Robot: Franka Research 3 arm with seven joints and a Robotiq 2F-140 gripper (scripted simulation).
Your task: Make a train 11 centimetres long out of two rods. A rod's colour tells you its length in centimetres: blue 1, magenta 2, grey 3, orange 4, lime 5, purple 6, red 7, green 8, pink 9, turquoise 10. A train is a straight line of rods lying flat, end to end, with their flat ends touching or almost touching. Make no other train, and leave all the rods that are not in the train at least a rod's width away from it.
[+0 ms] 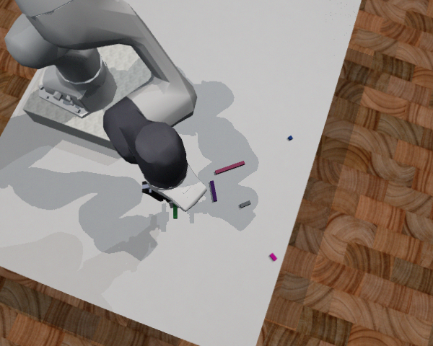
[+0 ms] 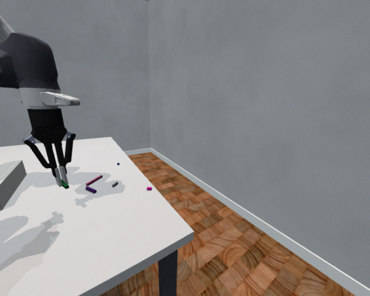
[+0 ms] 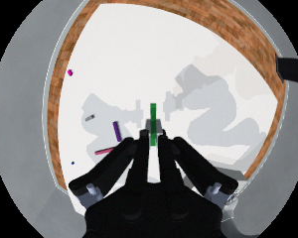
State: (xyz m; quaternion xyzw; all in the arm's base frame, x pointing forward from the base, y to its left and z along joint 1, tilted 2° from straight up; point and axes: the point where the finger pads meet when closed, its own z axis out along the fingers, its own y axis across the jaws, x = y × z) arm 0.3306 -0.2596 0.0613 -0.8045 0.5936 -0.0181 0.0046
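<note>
My hand is 18 cm short of the grey rod, 7 cm to the right of it and 13 cm above it. Round my hand: green rod (3 cm below); then pink rod (11 cm ahead, 16 cm to the left, 13 cm below); then purple rod (8 cm ahead, 8 cm to the left, 13 cm below).
</note>
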